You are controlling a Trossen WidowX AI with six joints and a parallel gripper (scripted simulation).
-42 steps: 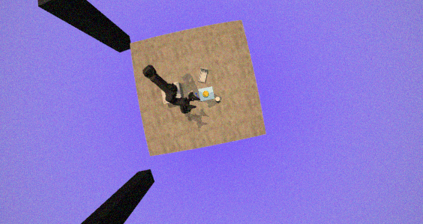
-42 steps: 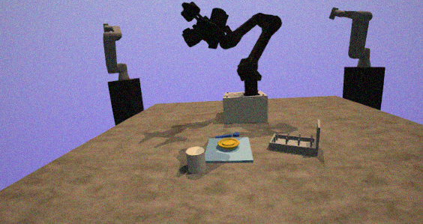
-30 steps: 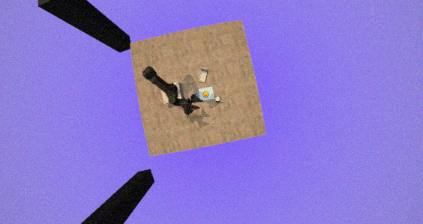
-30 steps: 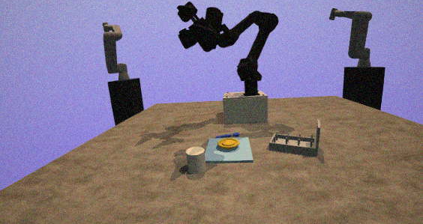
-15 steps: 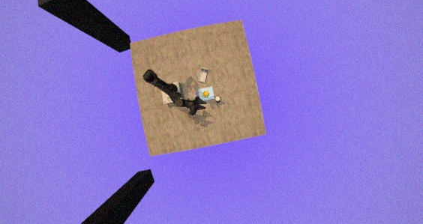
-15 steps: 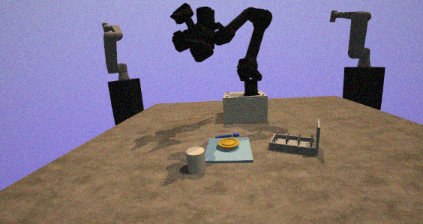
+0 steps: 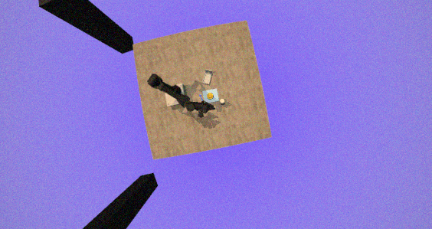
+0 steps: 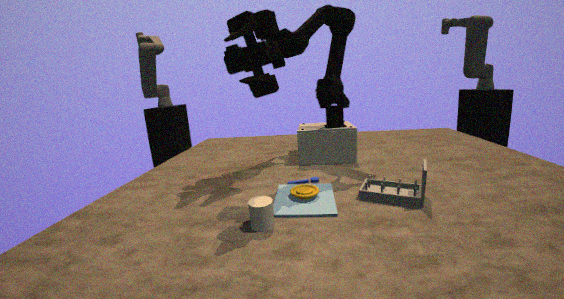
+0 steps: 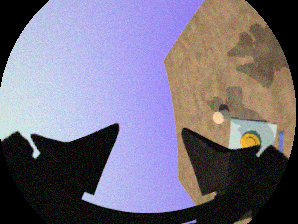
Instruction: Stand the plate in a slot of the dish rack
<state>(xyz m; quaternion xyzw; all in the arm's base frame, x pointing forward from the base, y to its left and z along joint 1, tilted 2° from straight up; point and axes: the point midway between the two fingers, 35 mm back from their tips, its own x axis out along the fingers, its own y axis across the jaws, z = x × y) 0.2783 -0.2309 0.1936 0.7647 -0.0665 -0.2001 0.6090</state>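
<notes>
The yellow plate is 29 cm below my gripper tip, 13 cm to the left of it and 2 cm behind it. Also, from my gripper tip: light blue mat 30 cm below, 12 cm to the left, 1 cm behind; then blue spoon 30 cm below, 13 cm to the left, 11 cm behind; then beige cup 28 cm below, 9 cm ahead, 4 cm to the left.
</notes>
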